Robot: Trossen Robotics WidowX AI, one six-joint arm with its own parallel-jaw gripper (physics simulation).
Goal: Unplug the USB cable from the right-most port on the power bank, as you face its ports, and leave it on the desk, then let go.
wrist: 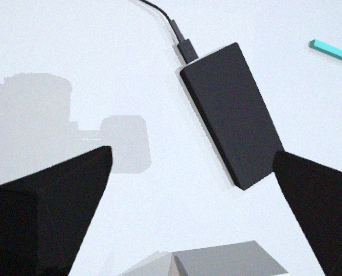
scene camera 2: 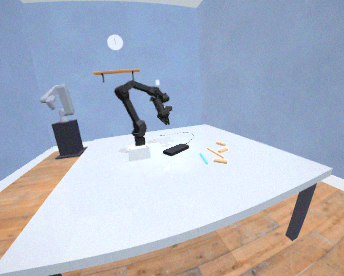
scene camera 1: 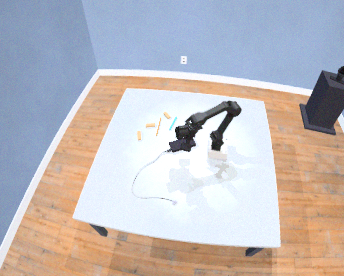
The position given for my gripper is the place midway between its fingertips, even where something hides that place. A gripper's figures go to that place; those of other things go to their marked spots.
Scene:
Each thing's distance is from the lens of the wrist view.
my gripper [wrist: 193,156]: 0.11 m
power bank [wrist: 221,85]: 0.27 m

